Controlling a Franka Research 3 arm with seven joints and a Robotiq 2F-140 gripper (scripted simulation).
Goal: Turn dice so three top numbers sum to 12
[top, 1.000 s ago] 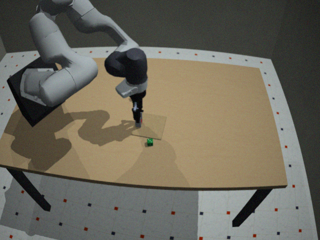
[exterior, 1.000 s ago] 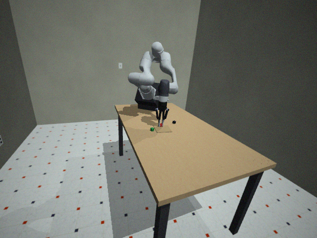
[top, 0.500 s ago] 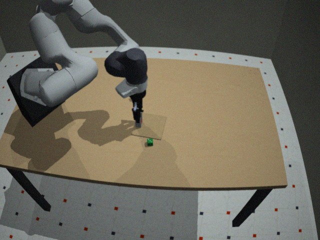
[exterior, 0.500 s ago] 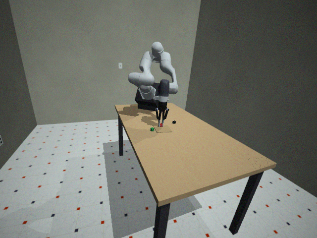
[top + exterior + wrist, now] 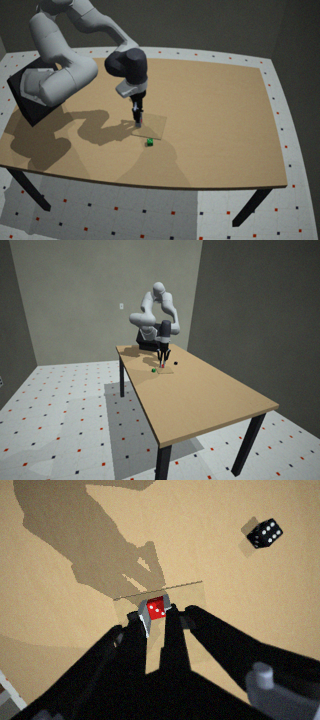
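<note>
Now: hand 20 mm above the red die. Round my hand: tan mat (40 mm ahead, 20 mm to the right, 40 mm below); then black die (30 mm ahead, 170 mm to the left, 30 mm below); then green die (10 mm ahead, 120 mm to the right, 30 mm below).
</note>
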